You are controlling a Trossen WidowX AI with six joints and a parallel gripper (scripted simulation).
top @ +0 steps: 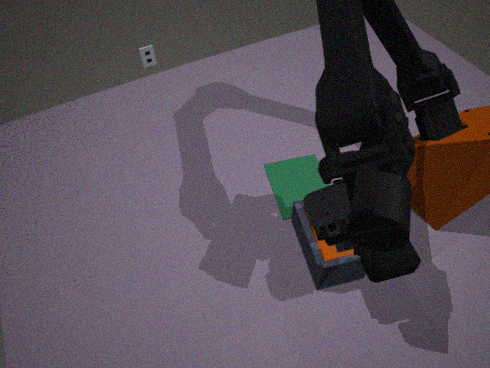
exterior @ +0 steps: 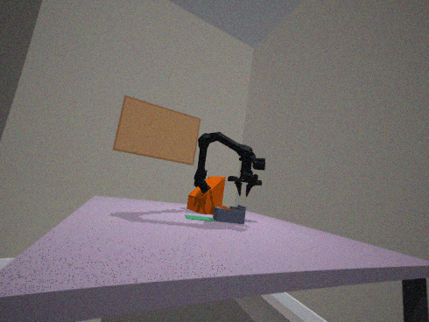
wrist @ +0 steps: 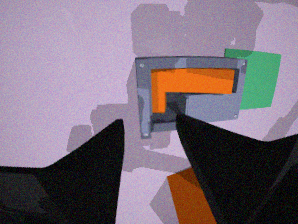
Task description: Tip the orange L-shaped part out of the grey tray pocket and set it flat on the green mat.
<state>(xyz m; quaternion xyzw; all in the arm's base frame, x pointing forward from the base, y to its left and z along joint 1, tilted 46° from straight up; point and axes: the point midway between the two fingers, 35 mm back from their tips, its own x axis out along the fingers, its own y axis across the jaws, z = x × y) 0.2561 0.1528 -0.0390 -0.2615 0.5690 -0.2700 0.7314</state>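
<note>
Right now the orange L-shaped part is 1 cm behind my gripper tip, 5 cm to the right of it and 10 cm below it. Round my gripper tip: green mat (3 cm behind, 22 cm to the right, 16 cm below).
</note>
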